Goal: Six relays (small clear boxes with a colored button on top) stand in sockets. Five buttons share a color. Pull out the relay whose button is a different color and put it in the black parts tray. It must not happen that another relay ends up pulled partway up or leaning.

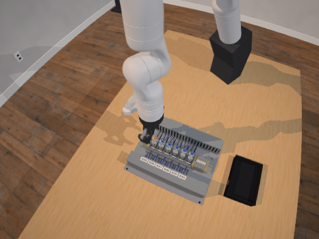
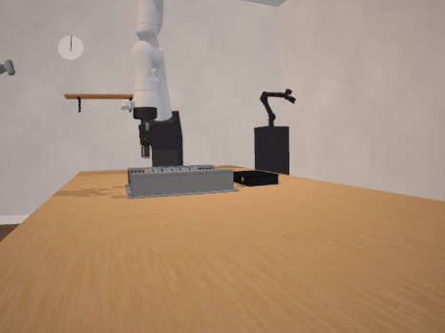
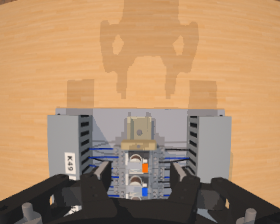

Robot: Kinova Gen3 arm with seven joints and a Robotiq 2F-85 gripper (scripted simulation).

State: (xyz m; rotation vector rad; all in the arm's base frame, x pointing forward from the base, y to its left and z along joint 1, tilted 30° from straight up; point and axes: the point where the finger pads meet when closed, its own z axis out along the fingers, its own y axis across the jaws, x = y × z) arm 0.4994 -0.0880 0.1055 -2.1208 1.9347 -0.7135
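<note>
The relay lies 7 cm below my hand and 1 cm to the left of it. Round my hand: black parts tray: 37 cm to the left, 10 cm below, 2 cm behind.
</note>
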